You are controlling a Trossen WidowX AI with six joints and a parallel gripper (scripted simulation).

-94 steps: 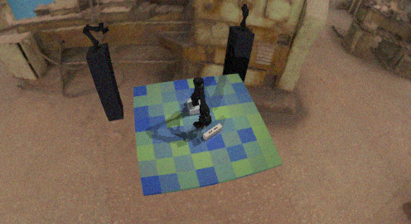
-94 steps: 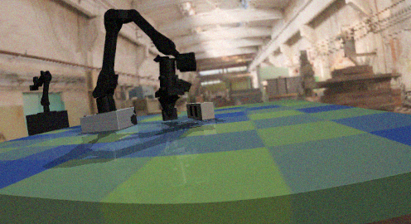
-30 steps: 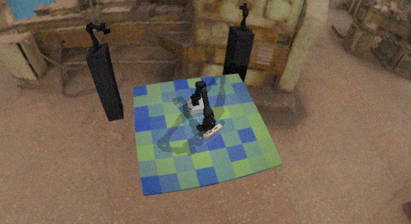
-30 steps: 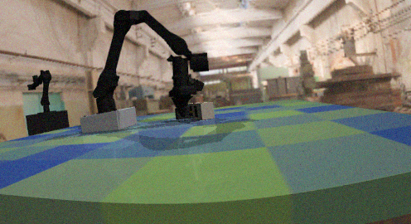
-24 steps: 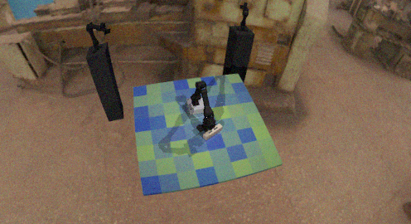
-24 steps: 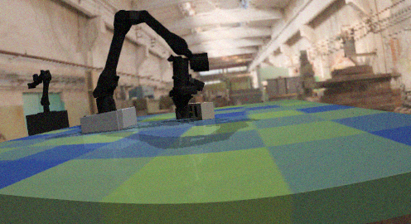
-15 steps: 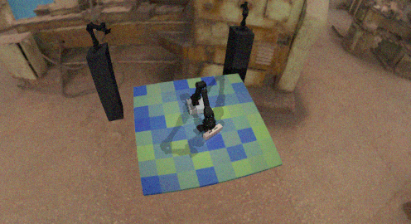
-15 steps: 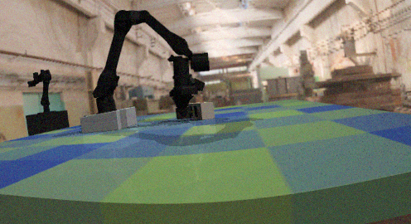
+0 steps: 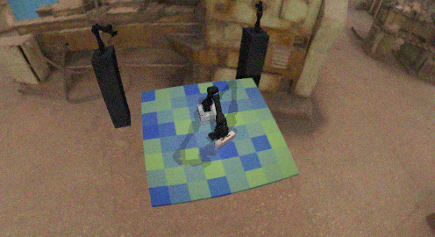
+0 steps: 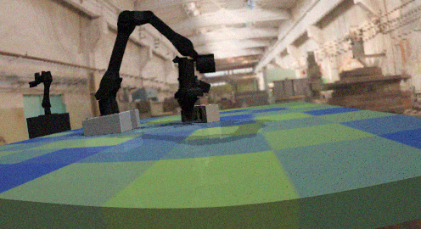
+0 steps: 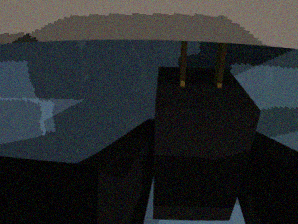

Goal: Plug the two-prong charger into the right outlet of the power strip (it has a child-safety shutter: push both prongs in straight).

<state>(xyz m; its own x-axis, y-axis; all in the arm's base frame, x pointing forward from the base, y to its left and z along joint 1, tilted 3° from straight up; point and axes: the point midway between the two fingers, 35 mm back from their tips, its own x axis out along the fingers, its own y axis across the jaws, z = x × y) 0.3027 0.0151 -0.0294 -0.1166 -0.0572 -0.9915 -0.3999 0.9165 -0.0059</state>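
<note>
My gripper tip is 2 cm short of the black two-prong charger, 1 cm to the right of it and 1 cm below it.
</note>
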